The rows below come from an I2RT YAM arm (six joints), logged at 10 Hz.
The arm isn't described. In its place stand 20 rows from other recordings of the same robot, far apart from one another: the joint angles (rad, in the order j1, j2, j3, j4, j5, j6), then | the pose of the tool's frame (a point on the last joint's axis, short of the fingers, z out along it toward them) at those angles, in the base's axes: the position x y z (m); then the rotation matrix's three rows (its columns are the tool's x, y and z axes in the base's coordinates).
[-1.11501, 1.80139, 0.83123, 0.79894, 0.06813, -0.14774] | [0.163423 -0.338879 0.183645], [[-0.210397 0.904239 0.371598], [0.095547 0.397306 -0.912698], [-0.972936 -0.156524 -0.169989]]
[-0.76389, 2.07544, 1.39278, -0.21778, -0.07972, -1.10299] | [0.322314 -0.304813 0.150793], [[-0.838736 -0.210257 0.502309], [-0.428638 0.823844 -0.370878], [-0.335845 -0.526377 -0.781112]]
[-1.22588, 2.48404, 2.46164, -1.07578, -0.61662, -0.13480] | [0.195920 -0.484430 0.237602], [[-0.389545 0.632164 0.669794], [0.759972 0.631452 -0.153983], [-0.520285 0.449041 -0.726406]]
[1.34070, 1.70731, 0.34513, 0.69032, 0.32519, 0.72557] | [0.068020 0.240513 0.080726], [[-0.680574 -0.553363 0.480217], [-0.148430 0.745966 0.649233], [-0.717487 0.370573 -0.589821]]
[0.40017, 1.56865, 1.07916, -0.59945, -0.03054, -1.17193] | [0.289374 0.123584 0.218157], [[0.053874 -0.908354 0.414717], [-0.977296 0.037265 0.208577], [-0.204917 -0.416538 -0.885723]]
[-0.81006, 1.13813, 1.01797, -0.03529, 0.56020, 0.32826] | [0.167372 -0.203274 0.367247], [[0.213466 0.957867 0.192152], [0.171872 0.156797 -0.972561], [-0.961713 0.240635 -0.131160]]
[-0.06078, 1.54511, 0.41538, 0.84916, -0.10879, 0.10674] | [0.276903 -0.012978 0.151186], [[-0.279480 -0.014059 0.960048], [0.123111 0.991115 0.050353], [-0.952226 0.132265 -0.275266]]
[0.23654, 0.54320, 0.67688, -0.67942, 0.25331, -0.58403] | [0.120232 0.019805 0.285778], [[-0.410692 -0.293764 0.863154], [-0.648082 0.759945 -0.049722], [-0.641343 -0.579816 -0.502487]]
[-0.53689, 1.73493, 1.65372, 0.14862, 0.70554, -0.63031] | [0.343142 -0.231106 0.420691], [[-0.510399 0.797775 0.321011], [-0.218354 0.240830 -0.945686], [-0.831754 -0.552771 0.051278]]
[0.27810, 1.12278, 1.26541, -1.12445, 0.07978, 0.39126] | [0.193522 0.052300 0.354624], [[-0.827264 0.091294 0.554346], [0.159147 0.984373 0.075385], [-0.538801 0.150586 -0.828865]]
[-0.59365, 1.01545, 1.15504, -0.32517, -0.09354, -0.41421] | [0.186408 -0.121787 0.411137], [[-0.333539 0.378632 0.863359], [-0.258327 0.844041 -0.469959], [-0.906652 -0.379779 -0.183710]]
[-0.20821, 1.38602, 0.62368, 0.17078, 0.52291, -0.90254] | [0.267488 -0.074684 0.188734], [[-0.796984 -0.065978 0.600386], [-0.526647 0.562608 -0.637272], [-0.295736 -0.824087 -0.483137]]
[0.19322, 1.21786, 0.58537, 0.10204, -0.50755, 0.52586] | [0.244469 0.065464 0.211612], [[-0.720188 -0.251771 0.646484], [0.306085 0.720933 0.621745], [-0.622609 0.645652 -0.442144]]
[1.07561, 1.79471, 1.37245, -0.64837, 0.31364, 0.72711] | [0.189486 0.327743 0.230584], [[-0.821130 -0.295585 0.488236], [-0.189837 0.948184 0.254772], [-0.538245 0.116516 -0.834695]]
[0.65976, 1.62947, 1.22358, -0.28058, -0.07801, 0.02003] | [0.289825 0.228335 0.266041], [[-0.513891 -0.648529 0.561539], [-0.373365 0.758420 0.534226], [-0.772344 0.064875 -0.631883]]
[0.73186, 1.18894, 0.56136, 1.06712, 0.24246, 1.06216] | [0.194229 0.162982 0.309387], [[-0.271254 -0.513686 0.813971], [0.896043 0.174034 0.408435], [-0.351466 0.840142 0.413077]]
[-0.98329, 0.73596, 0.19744, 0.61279, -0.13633, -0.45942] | [0.100689 -0.142468 0.224689], [[-0.295475 0.690003 0.660750], [-0.348884 0.565928 -0.746997], [-0.889367 -0.451245 0.073513]]
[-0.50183, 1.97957, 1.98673, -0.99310, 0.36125, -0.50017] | [0.369824 -0.217267 0.328035], [[-0.939284 0.194412 0.282753], [0.003654 0.829637 -0.558292], [-0.343121 -0.523362 -0.779975]]
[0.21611, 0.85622, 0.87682, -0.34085, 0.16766, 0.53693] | [0.191021 0.035854 0.343608], [[-0.293225 0.108540 0.949862], [0.451965 0.891240 0.037682], [-0.842465 0.440353 -0.310390]]
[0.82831, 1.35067, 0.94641, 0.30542, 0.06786, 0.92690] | [0.218265 0.234280 0.319120], [[-0.591466 -0.360541 0.721234], [0.535607 0.492946 0.685660], [-0.602738 0.791843 -0.098452]]
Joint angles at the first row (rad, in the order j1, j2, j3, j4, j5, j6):
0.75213, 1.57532, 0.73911, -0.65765, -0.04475, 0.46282
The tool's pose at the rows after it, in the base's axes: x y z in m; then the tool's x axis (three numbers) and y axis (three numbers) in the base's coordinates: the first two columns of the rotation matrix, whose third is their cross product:
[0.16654 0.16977 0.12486 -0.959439 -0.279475 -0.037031 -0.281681 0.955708 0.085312]
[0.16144 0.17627 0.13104 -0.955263 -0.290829 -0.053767 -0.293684 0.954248 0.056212]
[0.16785 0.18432 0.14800 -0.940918 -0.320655 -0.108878 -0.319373 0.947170 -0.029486]
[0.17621 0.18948 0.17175 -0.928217 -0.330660 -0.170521 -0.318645 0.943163 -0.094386]
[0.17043 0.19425 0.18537 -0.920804 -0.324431 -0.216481 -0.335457 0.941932 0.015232]
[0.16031 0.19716 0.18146 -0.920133 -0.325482 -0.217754 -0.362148 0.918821 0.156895]
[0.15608 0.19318 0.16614 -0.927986 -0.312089 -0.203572 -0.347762 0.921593 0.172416]
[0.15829 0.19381 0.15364 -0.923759 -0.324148 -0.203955 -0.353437 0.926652 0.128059]
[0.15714 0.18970 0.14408 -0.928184 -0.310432 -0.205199 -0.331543 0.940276 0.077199]
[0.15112 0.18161 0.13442 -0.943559 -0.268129 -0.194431 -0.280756 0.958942 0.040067]
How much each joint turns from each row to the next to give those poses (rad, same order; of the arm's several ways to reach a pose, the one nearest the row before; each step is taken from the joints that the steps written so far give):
0.03434, 0.00391, -0.00468, 0.00532, -0.01229, 0.04072
0.03963, -0.01166, 0.01798, -0.02843, 0.03565, 0.02631
0.01737, -0.00128, 0.07626, -0.07197, 0.10089, -0.01641
0.00099, -0.01611, 0.08584, -0.07810, 0.08694, -0.01165
0.01925, -0.05865, -0.00259, 0.03694, -0.07132, 0.01203
0.02074, -0.03978, -0.05912, 0.09253, -0.12131, 0.01637
0.00067, 0.00374, -0.06210, 0.06210, -0.01640, 0.01796
-0.00010, 0.04044, -0.01614, 0.03296, 0.03617, -0.01336
0.00010, 0.01495, -0.02667, 0.01550, 0.04877, 0.01476
0.00343, -0.00428, -0.04573, 0.00854, 0.03585, 0.05090

